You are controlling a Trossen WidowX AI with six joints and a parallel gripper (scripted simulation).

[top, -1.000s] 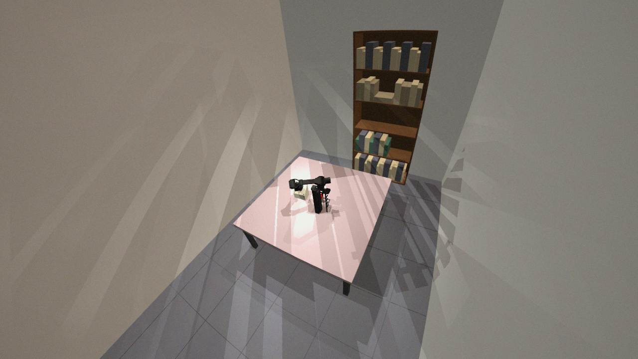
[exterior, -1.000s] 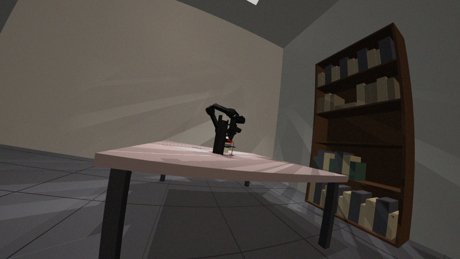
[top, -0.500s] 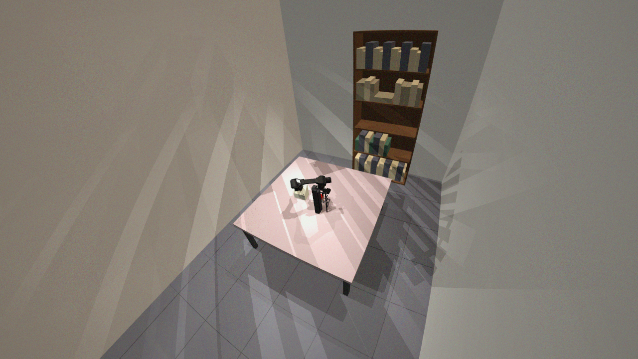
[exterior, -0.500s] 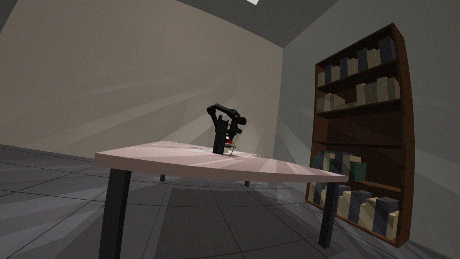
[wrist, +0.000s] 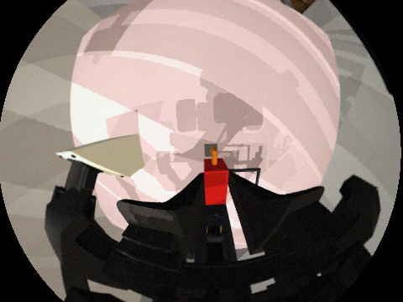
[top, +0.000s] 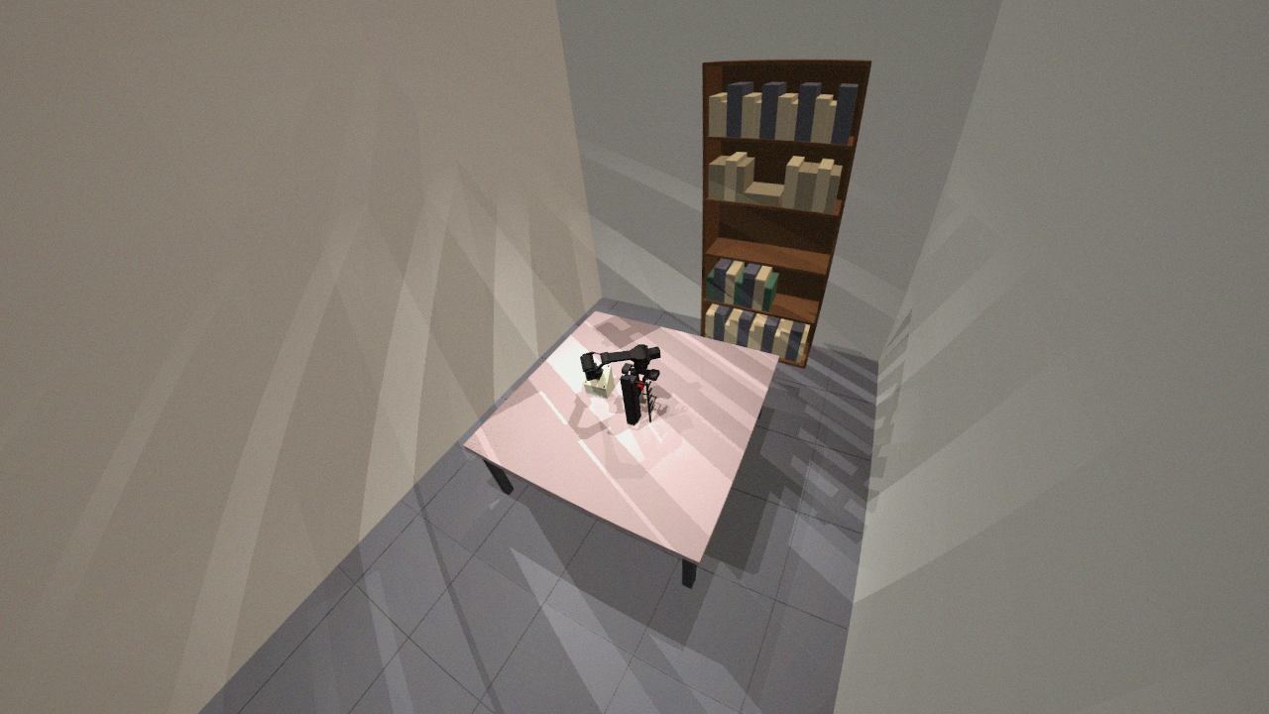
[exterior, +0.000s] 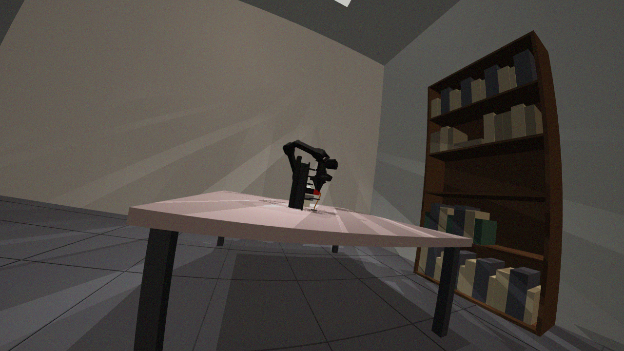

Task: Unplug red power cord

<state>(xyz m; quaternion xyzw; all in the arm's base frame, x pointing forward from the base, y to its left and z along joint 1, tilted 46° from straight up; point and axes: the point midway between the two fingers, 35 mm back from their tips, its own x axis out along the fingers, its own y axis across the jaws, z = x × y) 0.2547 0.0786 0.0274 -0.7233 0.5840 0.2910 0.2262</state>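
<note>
Now: gripper tip 3 cm to the left of the red plug and 1 cm short of it.
</note>
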